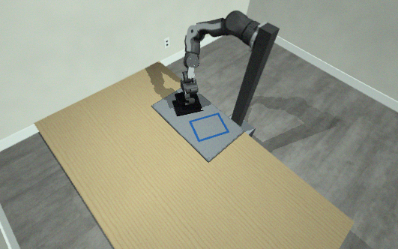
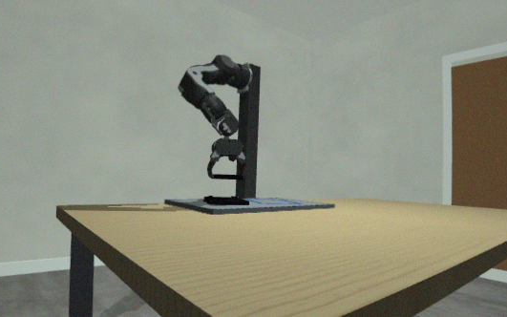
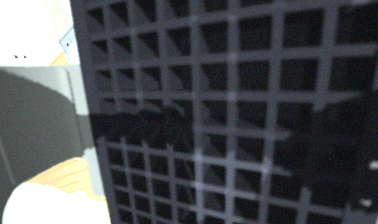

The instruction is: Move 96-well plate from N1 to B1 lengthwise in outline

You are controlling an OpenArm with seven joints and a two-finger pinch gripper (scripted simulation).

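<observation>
Now: hand 70 mm above the black plate nest N1. From my hand the other things lie so: black 96-well plate: right at my hand.
</observation>
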